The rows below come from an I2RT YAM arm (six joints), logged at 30 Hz.
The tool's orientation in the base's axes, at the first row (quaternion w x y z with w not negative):
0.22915 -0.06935 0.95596 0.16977
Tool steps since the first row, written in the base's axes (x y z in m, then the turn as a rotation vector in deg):
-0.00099 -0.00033 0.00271 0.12 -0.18 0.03
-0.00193 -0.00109 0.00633 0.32 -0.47 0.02
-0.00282 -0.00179 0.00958 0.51 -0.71 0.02
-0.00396 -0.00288 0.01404 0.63 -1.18 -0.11
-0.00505 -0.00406 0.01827 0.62 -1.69 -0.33
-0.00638 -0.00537 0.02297 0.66 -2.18 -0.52
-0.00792 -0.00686 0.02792 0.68 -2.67 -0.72
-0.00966 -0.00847 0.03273 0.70 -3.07 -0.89
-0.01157 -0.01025 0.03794 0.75 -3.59 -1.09
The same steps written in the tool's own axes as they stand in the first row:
-0.00036 0.00069 -0.00280 -0.11 -0.18 -0.04
-0.00115 0.00124 -0.00649 -0.27 -0.50 -0.05
-0.00183 0.00173 -0.00983 -0.42 -0.76 -0.06
-0.00282 0.00226 -0.01442 -0.44 -1.27 -0.07
-0.00374 0.00263 -0.01884 -0.30 -1.80 -0.07
-0.00466 0.00306 -0.02379 -0.22 -2.32 -0.07
-0.00550 0.00344 -0.02911 -0.12 -2.84 -0.07
-0.00609 0.00372 -0.03443 -0.04 -3.27 -0.06
-0.00671 0.00398 -0.04022 0.04 -3.83 -0.06

